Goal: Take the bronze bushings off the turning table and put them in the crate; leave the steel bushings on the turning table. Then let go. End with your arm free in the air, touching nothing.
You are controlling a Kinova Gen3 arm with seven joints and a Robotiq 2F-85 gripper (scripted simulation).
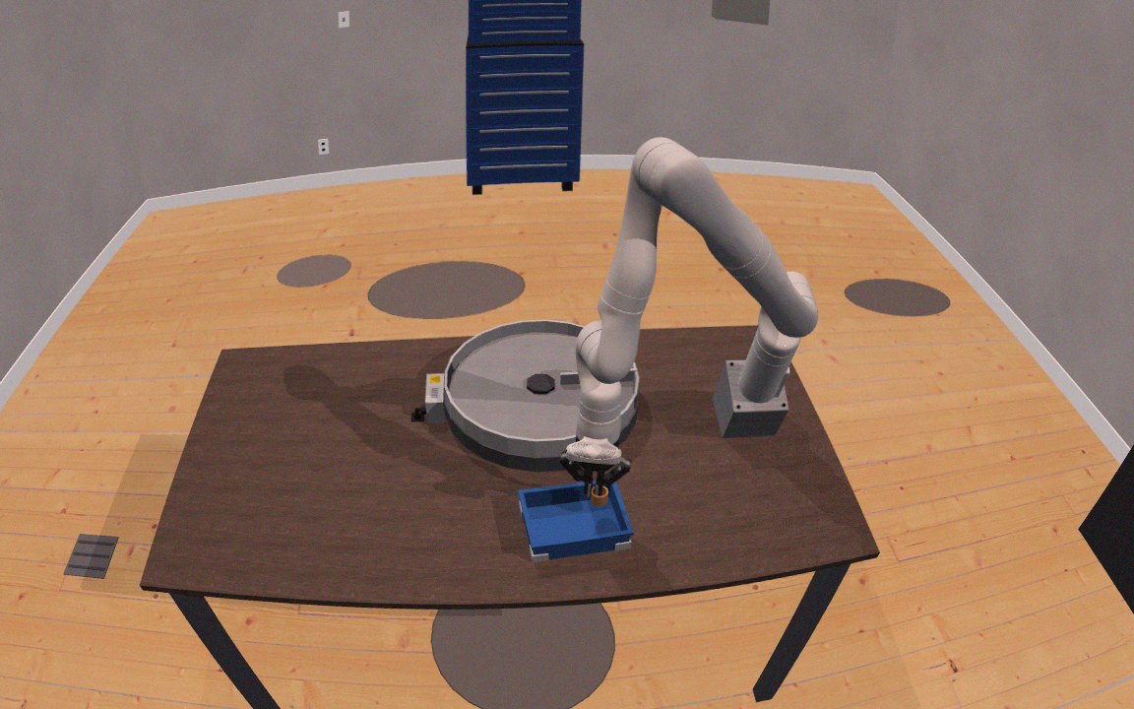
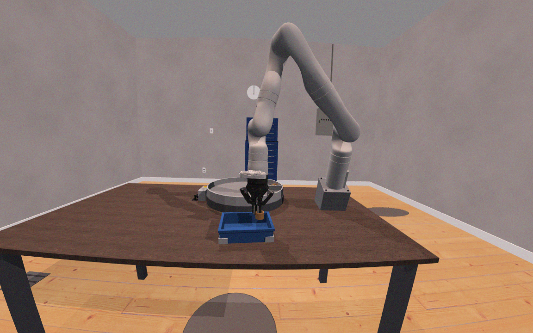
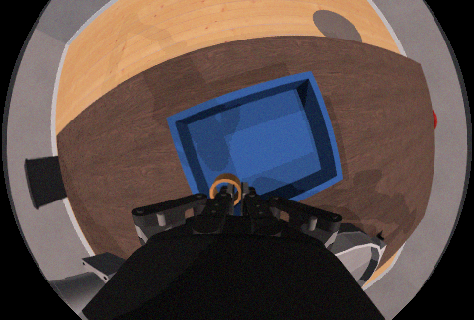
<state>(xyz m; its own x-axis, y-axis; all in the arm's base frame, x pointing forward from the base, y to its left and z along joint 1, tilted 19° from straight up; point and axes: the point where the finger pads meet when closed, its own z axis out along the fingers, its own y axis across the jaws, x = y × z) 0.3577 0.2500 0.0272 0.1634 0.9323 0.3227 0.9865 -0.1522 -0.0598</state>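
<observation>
Now: hand 50 mm above the blue crate, 40 mm to the right of it and 30 mm short of it. From my hand the other things lie so: round grey turning table (330 mm to the right, 100 mm ahead, 20 mm below).
</observation>
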